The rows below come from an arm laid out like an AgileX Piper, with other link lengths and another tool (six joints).
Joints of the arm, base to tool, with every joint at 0 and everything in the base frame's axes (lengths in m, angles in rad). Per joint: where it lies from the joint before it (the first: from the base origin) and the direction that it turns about. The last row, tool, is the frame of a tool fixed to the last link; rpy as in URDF.
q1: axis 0 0 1 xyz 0 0 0.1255
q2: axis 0 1 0 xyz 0 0 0
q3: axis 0 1 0 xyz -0.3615 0 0.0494
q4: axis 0.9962 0 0.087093 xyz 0.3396 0 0.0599
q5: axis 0 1 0 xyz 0 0 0
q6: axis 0.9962 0 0.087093 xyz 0.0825 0 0.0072
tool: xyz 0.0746 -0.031 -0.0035 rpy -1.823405 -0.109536 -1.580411
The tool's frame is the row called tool.
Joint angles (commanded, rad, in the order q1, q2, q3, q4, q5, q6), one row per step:
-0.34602 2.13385 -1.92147 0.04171 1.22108 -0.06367
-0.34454 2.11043 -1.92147 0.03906 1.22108 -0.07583
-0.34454 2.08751 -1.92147 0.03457 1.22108 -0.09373
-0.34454 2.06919 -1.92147 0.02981 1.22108 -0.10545
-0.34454 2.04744 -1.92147 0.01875 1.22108 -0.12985
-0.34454 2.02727 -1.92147 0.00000 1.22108 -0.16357
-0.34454 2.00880 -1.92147 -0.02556 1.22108 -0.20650
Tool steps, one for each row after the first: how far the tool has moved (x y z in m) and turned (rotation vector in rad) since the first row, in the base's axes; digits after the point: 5 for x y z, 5 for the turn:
-0.00206 0.00116 0.01433 -0.01324 -0.02062 0.01359
-0.00466 0.00123 0.02840 -0.02967 -0.03971 0.03133
-0.00707 0.00124 0.03962 -0.04350 -0.05455 0.04298
-0.01018 0.00042 0.05317 -0.06788 -0.06937 0.06718
-0.01344 -0.00158 0.06609 -0.10163 -0.07866 0.10059
-0.01671 -0.00461 0.07839 -0.14378 -0.08198 0.14282

